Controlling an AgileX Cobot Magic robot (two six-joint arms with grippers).
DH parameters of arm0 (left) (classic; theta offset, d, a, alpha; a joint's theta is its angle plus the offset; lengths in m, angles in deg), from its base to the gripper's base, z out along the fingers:
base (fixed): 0 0 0 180
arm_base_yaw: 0 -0.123 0 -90
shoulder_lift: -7.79 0 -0.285 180
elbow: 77.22 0 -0.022 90
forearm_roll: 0 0.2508 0 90
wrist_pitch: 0 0 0.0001 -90
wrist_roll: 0 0.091 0 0
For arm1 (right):
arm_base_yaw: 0 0.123 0 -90
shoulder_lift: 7.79 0 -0.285 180
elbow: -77.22 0 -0.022 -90
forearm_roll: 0 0.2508 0 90
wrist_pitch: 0 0 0.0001 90
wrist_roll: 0 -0.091 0 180
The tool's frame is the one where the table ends.
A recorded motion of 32 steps. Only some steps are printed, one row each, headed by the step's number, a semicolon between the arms.
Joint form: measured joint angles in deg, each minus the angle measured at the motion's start. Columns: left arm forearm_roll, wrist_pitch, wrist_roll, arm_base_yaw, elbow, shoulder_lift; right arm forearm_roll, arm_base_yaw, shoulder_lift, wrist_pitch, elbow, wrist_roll.
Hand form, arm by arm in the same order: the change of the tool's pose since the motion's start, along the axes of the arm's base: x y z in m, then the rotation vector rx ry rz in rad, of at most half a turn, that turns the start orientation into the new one. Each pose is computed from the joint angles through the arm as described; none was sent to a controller.
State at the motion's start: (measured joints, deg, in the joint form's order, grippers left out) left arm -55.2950 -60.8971 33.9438 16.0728 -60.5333 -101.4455; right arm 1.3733 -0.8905 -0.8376 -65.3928 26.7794 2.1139
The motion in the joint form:
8: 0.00 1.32 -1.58 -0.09 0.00 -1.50; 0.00 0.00 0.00 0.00 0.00 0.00
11: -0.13 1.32 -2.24 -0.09 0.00 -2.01; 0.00 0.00 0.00 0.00 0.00 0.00
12: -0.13 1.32 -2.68 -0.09 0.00 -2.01; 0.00 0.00 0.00 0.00 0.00 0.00
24: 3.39 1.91 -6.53 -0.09 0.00 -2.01; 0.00 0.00 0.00 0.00 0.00 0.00
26: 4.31 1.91 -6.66 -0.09 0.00 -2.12; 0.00 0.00 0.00 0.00 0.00 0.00
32: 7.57 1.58 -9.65 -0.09 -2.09 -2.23; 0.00 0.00 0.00 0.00 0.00 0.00
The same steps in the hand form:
8: 0.0040 0.0003 -0.0090 0.0172 0.0291 0.0359; 0.0000 0.0000 0.0000 0.0000 0.0000 0.0000
11: 0.0047 0.0000 -0.0118 0.0192 0.0464 0.0452; 0.0000 0.0000 0.0000 0.0000 0.0000 0.0000
12: 0.0047 0.0000 -0.0118 0.0200 0.0519 0.0505; 0.0000 0.0000 0.0000 0.0000 0.0000 0.0000
24: 0.0041 0.0035 -0.0151 0.0770 0.0764 0.0686; 0.0000 0.0000 0.0000 0.0000 0.0000 0.0000
26: 0.0038 0.0044 -0.0165 0.0902 0.0755 0.0609; 0.0000 0.0000 0.0000 0.0000 0.0000 0.0000
32: 0.0094 0.0056 -0.0117 0.1283 0.0668 0.0643; 0.0000 0.0000 0.0000 0.0000 0.0000 0.0000

